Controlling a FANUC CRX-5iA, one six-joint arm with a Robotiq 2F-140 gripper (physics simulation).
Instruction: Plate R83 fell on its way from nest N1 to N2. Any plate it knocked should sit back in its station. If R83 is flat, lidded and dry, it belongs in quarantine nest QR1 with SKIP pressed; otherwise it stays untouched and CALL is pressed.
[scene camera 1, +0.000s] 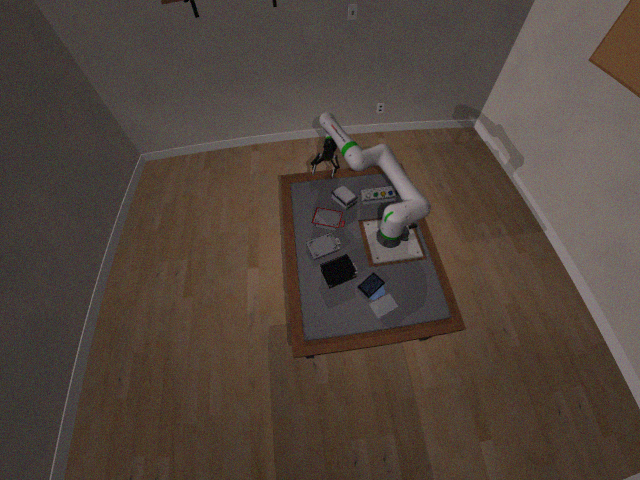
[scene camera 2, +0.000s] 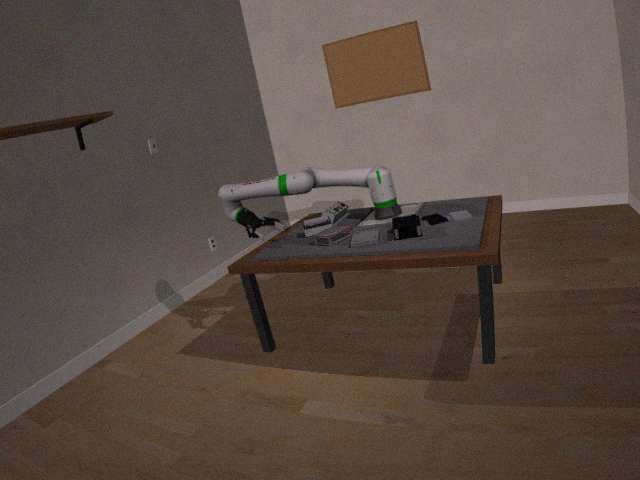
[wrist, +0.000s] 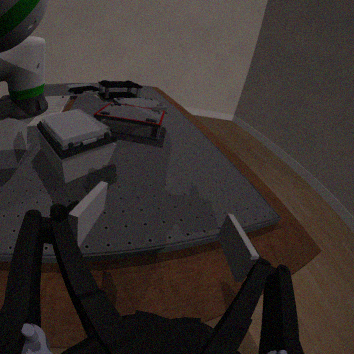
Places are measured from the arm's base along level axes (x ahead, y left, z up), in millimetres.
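Where they show: gripper, fingertip midpoint: (scene camera 1: 322, 175) (scene camera 2: 273, 233) (wrist: 165, 211); arm's base at its link origin: (scene camera 1: 388, 237) (scene camera 2: 388, 215) (wrist: 27, 110).
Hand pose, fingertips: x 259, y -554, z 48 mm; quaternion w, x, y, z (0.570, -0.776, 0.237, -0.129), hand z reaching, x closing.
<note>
Things, the pixels of their top centre, and the offset from my fingertips.
- pale lidded plate at its top centre: (wrist: 71, 120) (scene camera 2: 315, 219) (scene camera 1: 344, 193) dx -87, dy +210, dz +21 mm
- red-edged nest QR1 at its top centre: (wrist: 131, 109) (scene camera 2: 332, 229) (scene camera 1: 327, 216) dx +63, dy +338, dz -2 mm
- grey nest at its top centre: (wrist: 139, 99) (scene camera 2: 364, 234) (scene camera 1: 322, 244) dx +140, dy +507, dz -20 mm
- dark plate at its top centre: (scene camera 2: 434, 217) (wrist: 83, 87) (scene camera 1: 371, 284) dx -47, dy +809, dz -34 mm
- pale sheet at its top centre: (scene camera 2: 460, 214) (scene camera 1: 383, 305) dx -69, dy +935, dz -40 mm
My gripper (scene camera 1: 324, 172) (scene camera 2: 269, 231) (wrist: 165, 211) is open and empty, tilted, beyond the table's edge near the wall. A pale lidded plate (scene camera 1: 344, 194) (wrist: 75, 127) rests on a light block with a dark rim, ahead of the left finger in the wrist view. The red-edged nest QR1 (scene camera 1: 327, 217) (wrist: 132, 114) is empty. A grey nest (scene camera 1: 323, 245) lies beside it, then a black plate or nest (scene camera 1: 338, 270) (scene camera 2: 406, 226). A dark plate (scene camera 1: 371, 285) lies near a pale sheet (scene camera 1: 384, 305). Which one is R83 I cannot tell; labels are unreadable.
The button box (scene camera 1: 377, 194) (scene camera 2: 338, 210) has white, green, yellow and blue buttons. The arm's base stands on a white board (scene camera 1: 382, 256). The wooden table rim (scene camera 1: 379, 335) (scene camera 2: 361, 262) surrounds the grey perforated top. A wall stands behind the gripper.
</note>
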